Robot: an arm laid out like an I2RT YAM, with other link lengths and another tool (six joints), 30 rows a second.
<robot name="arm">
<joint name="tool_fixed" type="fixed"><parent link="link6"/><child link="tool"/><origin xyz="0.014 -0.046 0.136" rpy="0.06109 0 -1.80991"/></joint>
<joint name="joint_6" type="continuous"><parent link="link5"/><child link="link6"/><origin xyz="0.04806 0 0.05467" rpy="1.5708 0 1.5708"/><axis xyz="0 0 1"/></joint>
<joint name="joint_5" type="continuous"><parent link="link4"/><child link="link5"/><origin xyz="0.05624 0.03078 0.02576" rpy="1.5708 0 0"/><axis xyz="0 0 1"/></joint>
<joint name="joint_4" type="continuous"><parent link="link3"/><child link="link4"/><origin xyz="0.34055 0.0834 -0.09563"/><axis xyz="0 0 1"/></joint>
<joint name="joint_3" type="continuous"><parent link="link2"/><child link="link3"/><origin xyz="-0.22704 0 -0.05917" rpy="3.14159 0 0"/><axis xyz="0 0 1"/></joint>
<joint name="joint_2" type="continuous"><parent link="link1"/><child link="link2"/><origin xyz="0.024 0.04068 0.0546" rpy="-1.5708 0 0"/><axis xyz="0 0 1"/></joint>
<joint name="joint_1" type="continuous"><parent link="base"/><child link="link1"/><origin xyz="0 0 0.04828"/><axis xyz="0 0 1"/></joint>
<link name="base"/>
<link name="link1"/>
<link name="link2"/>
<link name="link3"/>
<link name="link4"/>
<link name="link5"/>
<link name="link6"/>
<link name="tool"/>
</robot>
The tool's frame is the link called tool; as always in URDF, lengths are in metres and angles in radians. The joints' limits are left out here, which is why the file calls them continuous.
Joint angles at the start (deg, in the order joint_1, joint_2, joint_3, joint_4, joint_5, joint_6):
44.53, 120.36, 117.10, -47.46, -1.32, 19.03
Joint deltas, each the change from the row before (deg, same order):
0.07, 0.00, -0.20, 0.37, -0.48, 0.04
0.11, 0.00, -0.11, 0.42, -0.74, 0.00
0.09, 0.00, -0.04, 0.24, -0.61, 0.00
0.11, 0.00, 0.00, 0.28, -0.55, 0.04
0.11, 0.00, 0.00, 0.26, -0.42, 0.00
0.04, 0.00, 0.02, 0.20, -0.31, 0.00
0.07, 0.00, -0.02, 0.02, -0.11, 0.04
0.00, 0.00, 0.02, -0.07, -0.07, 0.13
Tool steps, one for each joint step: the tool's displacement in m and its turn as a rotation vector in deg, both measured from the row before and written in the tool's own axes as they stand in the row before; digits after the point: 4 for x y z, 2 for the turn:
-0.0001, -0.0022, 0.0014, 0.54, 0.12, -0.03
0.0006, -0.0036, 0.0011, 0.84, 0.22, -0.11
0.0004, -0.0030, 0.0006, 0.68, 0.13, -0.09
0.0008, -0.0031, 0.0004, 0.64, 0.21, -0.07
0.0008, -0.0027, 0.0003, 0.51, 0.20, -0.11
0.0008, -0.0015, 0.0001, 0.36, 0.18, -0.06
-0.0002, -0.0011, 0.0003, 0.15, -0.02, -0.01
-0.0002, -0.0001, 0.0000, 0.06, -0.05, 0.14

